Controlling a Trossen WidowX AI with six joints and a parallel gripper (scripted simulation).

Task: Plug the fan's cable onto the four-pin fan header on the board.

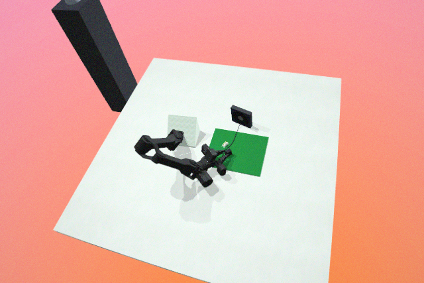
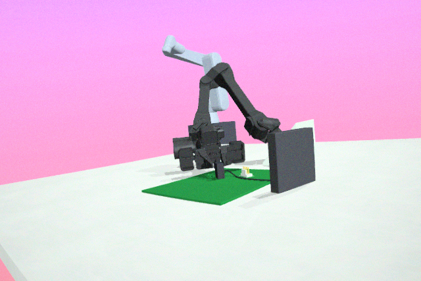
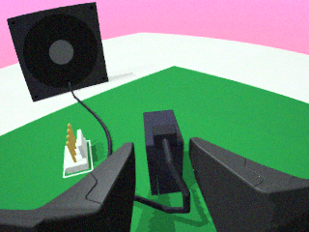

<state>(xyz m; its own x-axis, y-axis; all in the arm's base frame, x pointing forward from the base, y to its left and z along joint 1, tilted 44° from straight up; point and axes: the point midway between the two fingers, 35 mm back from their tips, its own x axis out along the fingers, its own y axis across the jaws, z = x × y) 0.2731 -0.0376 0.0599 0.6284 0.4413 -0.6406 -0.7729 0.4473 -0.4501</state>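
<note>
Now: gripper tip 10 mm to the right of the dark fan plug, 10 mm short of it and 10 mm above it. Round my gripper tip: green board 50 mm below, 40 mm to the left, 40 mm ahead; then white four-pin fan header 60 mm to the left, 30 mm below, 30 mm behind; then fan 220 mm to the left, 30 mm ahead, 20 mm above.
</note>
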